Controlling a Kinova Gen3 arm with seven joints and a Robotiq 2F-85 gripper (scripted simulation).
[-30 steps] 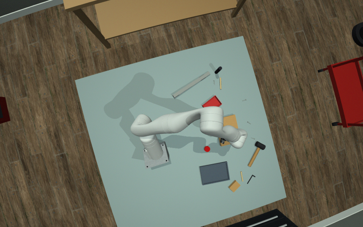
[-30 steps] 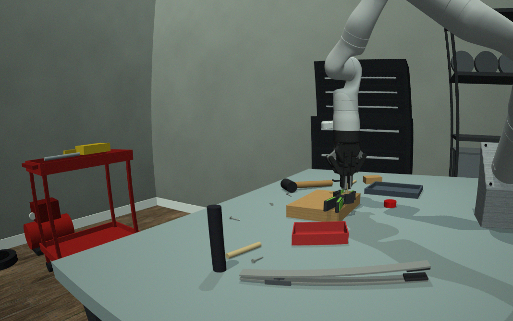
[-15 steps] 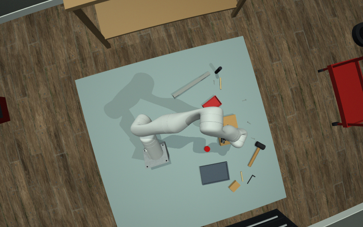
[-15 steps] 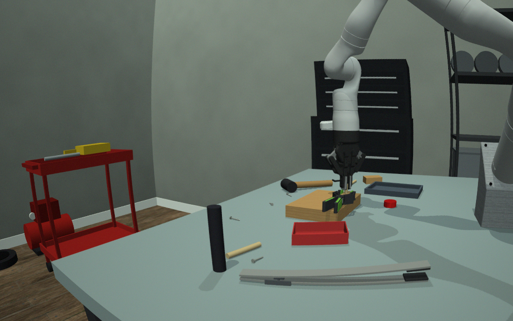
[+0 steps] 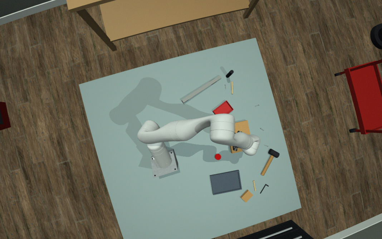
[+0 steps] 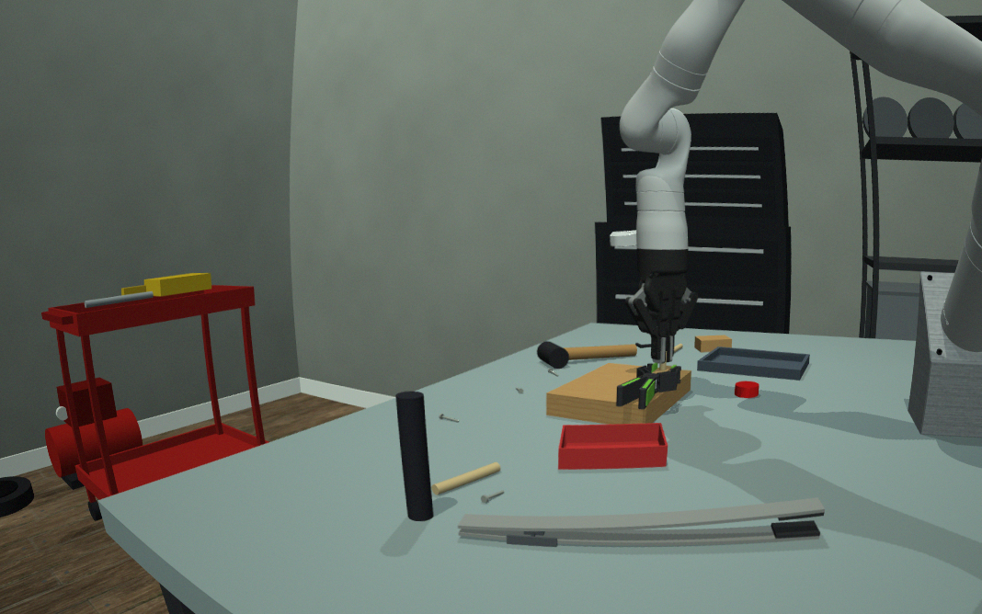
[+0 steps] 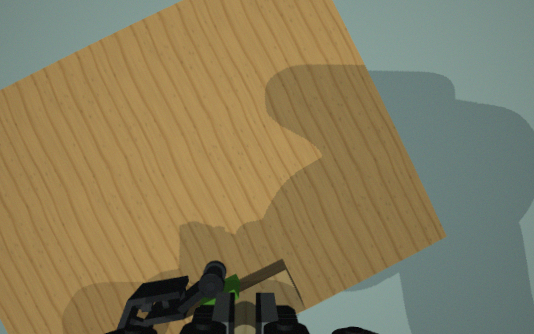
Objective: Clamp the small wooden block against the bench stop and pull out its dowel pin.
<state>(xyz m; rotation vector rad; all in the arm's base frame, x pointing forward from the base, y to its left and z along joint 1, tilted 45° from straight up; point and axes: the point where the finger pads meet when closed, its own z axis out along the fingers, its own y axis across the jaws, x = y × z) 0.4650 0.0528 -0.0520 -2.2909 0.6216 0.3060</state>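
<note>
My hand is 2 cm above the dowel pin. From my hand the other things lie so: red puck (12 cm behind, 9 cm to the right, 7 cm below); small wooden block (4 cm below); wooden bench board (6 cm below, 5 cm ahead).
</note>
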